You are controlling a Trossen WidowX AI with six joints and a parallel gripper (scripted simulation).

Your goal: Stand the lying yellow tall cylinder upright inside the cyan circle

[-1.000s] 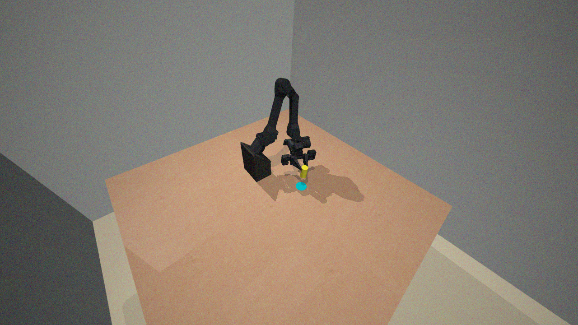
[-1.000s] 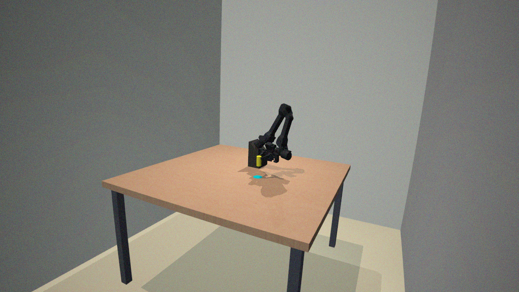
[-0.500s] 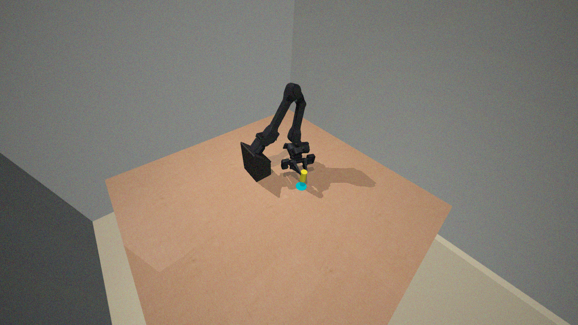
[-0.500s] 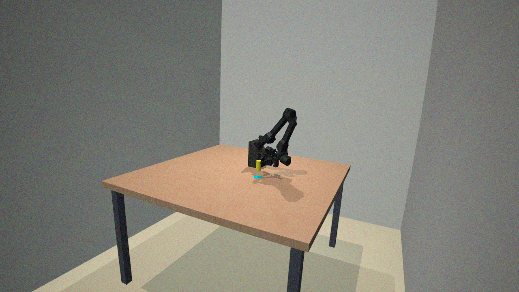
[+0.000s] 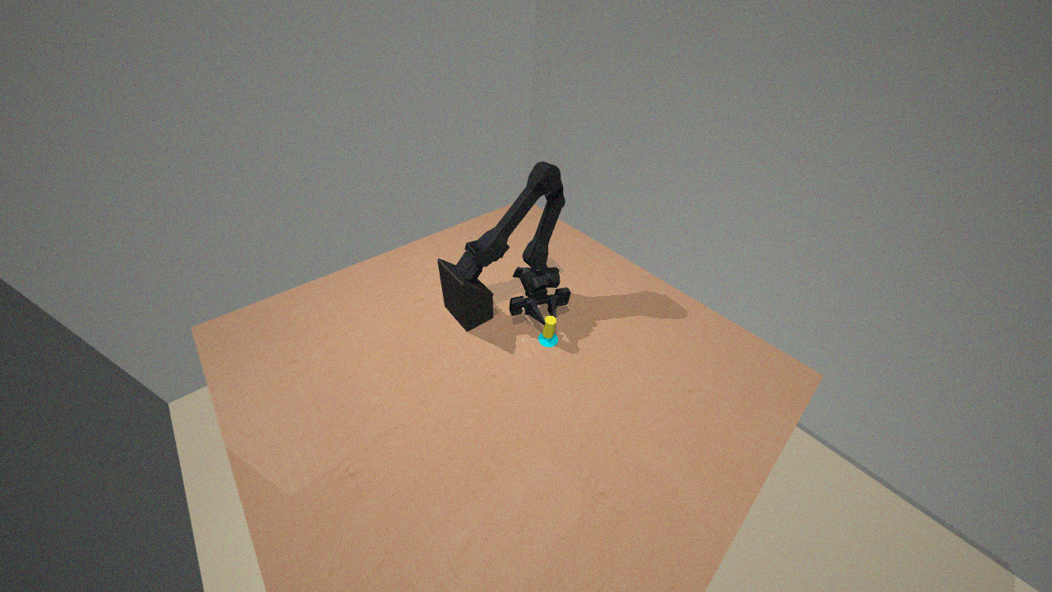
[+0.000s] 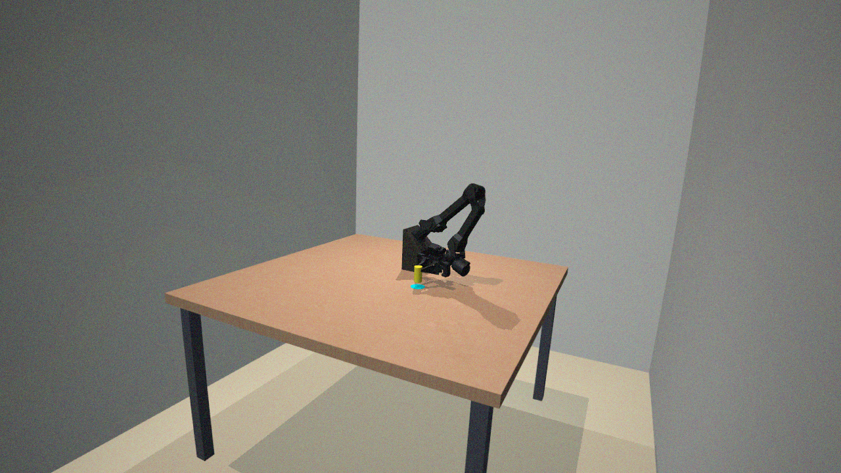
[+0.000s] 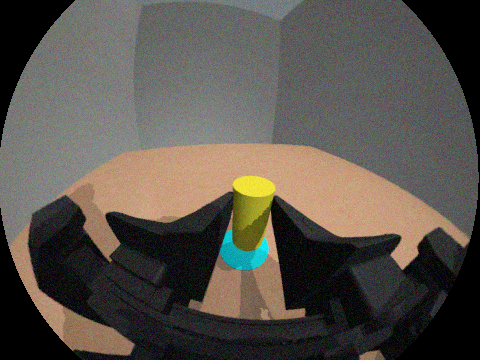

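My gripper tip is 70 mm above the cyan circle. The rest, counted from my gripper tip: yellow tall cylinder (20 mm below).
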